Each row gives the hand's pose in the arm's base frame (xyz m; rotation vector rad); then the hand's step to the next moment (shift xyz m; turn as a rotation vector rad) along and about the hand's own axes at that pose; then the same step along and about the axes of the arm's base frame.
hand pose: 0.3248 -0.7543 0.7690 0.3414 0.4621 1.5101
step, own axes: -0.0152 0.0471 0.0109 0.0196 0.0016 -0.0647
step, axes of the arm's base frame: -0.0357 -0.0125 0.0338 -0.0332 0.0152 -0.0569
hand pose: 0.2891 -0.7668 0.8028 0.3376 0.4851 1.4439
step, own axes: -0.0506 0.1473 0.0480 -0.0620 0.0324 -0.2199
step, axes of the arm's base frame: -0.1050 -0.0313 0.1207 -0.1433 -0.0731 -0.1655
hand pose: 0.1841 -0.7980 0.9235 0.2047 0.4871 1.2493
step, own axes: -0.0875 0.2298 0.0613 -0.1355 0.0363 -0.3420
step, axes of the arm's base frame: -0.1890 -0.0033 0.1688 -0.2198 -0.1549 -0.2536
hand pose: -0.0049 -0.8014 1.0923 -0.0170 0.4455 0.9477
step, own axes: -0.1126 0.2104 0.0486 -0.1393 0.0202 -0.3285
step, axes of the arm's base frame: -0.2044 0.0464 0.1240 -0.2042 -0.1646 -0.2428
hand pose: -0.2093 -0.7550 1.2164 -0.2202 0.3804 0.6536
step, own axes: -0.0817 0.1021 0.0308 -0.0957 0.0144 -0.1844
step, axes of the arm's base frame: -0.1152 0.0440 0.0533 -0.1293 -0.0996 -0.1294
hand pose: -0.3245 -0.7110 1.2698 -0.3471 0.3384 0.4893
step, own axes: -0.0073 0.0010 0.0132 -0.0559 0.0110 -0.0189
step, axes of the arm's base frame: -0.0035 0.0032 0.0143 -0.0563 -0.0205 0.0026
